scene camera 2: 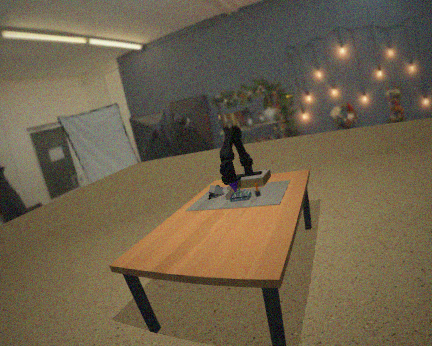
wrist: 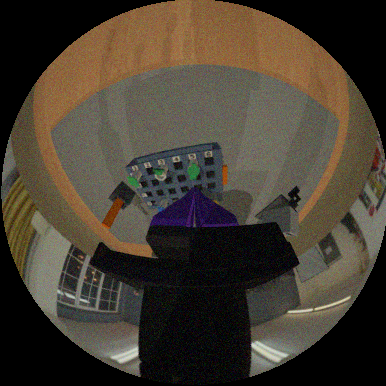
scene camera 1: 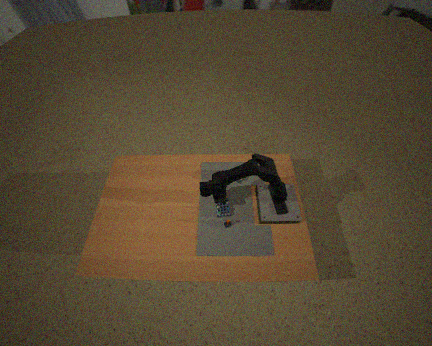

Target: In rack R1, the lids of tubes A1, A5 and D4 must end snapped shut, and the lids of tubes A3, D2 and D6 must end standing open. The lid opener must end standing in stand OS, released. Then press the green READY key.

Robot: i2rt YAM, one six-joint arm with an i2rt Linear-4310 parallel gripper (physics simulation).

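Frame: origin at the arm's base, x ahead, y right, z down, level; millimetres.
Seen in the pictures: gripper, fingertip midpoint: point(scene camera 2: 235, 191) point(wrist: 194, 191) point(scene camera 1: 221, 200); arm's base at its link origin: point(scene camera 2: 249, 174) point(scene camera 1: 277, 198).
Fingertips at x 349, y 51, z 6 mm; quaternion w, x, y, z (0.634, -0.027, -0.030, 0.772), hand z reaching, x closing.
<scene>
Offsets run from my fingertips to a thing's top centre. "pt": to the spot under its first point. Level surfaces: height alone.
Rack R1 @(dy -22, dx -3, dz -9 mm) point(scene camera 1: 223, 214) point(scene camera 2: 240, 199) point(wrist: 172, 151) is a blue block on the grey mat, its columns numbered 1 to 6. In the wrist view, green lids show at A1 @(dy -73, dx +26, dz +7 mm) point(wrist: 134, 181), A3 @(dy -31, dx +35, dz -8 mm) point(wrist: 159, 172) and A5 @(dy +4, dx +23, dz +3 mm) point(wrist: 194, 171). A pale ring beside A3's lid looks like an open tube mouth; the other lids' states are unclear. A bit of blue @(dy -56, dx -32, dz +7 mm) point(wrist: 161, 206) shows near D2; the purple fingers largely hide row D. The orange lid opener @(dy -142, dx -14, dz -30 mm) point(scene camera 2: 257, 186) point(wrist: 113, 212) stands in a dark stand point(scene camera 2: 257, 193) point(wrist: 122, 193). My gripper point(scene camera 2: 234, 187) point(wrist: 194, 191) is shut and empty, above the rack's row D side.
A grey wedge-shaped object @(dy +177, dx -146, dz -29 mm) point(scene camera 2: 216, 190) point(wrist: 280, 212) with a black part stands across the rack from the opener. An orange piece @(pt dy +44, dx -6, dz +32 mm) point(wrist: 225, 175) shows at the rack's column 6 end. The arm's grey base plate point(scene camera 1: 292, 210) is beside the mat @(dz +55 mm) point(scene camera 1: 235, 245). No green READY key can be made out.
</scene>
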